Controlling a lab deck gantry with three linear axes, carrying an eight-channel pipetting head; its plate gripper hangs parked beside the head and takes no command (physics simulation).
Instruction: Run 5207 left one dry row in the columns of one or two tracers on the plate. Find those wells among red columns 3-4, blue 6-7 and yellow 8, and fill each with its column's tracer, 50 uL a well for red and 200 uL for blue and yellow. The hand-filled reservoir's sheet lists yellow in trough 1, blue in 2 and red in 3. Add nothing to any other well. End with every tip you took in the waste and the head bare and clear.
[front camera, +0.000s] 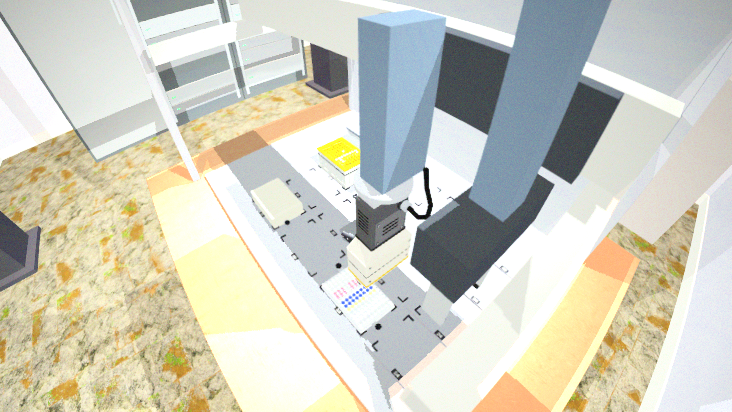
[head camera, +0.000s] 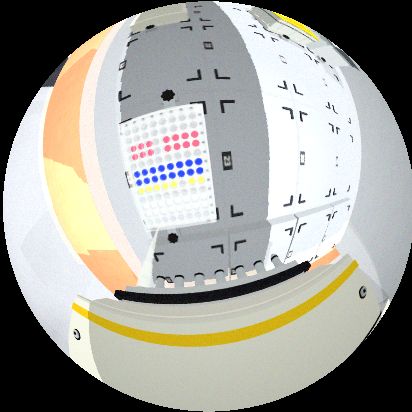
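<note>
The white plate (front camera: 376, 309) (head camera: 177, 212) lies on the grey deck. In the head view both red columns miss the fourth well from the left, both blue columns look full, and the yellow column misses the sixth. The pipetting head (front camera: 379, 255) (head camera: 200, 320) hangs above and behind the plate. A pale tip (head camera: 148, 262) is on its leftmost channel; the other nozzles look bare. Any liquid in the tip cannot be made out. The pale reservoir (front camera: 278, 201) (head camera: 162, 18) stands farther along; its troughs cannot be read. The parked gripper (front camera: 439, 307) hangs beside the head, partly hidden.
The yellow-topped tip rack (front camera: 339, 153) (head camera: 295, 25) stands at the back of the deck. The blue vertical axis column (front camera: 402, 102) hides the deck behind it in the front view. A dark gantry block (front camera: 481, 240) is beside the head. A raised pale wall runs along the deck's front.
</note>
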